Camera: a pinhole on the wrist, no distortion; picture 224 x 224 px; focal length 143.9 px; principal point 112.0 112.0 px. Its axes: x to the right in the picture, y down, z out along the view. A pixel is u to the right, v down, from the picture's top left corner.
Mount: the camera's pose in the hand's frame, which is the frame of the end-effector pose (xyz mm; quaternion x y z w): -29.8 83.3 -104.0 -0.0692 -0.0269 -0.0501 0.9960
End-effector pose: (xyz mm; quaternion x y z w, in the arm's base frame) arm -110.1 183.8 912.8 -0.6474 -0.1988 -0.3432 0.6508
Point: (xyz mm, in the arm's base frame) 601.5 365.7 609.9
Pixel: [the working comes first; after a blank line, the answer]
In the camera's frame: 232.5 584.6 459.1

outside the picture
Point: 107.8 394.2 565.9
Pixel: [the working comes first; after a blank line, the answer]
In the camera's frame: -113.2 240.9 365.2

67 207
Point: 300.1 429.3 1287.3
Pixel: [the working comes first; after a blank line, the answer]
In the camera's frame: 559.1 -82.3 411.1

outside the picture
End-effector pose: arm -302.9 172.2 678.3 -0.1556 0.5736 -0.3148 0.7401
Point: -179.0 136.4 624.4
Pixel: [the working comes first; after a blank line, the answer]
In the camera's frame: 127.3 -59.1 196.7

205 69
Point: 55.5 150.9 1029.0
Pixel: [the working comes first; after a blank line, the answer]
In the camera's frame: -114.4 -292.4 522.3

80 31
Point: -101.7 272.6 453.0
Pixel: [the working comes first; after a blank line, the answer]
In the camera's frame: 157.6 168.6 231.0

210 217
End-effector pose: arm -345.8 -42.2 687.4 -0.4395 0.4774 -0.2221 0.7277
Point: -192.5 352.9 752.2
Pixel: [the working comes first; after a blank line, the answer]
In the camera's frame: -205.8 -30.8 432.7

44 102
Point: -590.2 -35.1 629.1
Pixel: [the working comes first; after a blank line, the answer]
In the camera's frame: -61.5 4.1 -116.7

behind the camera
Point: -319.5 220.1 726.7
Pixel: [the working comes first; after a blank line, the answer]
In the camera's frame: -158.5 -35.6 253.4

22 92
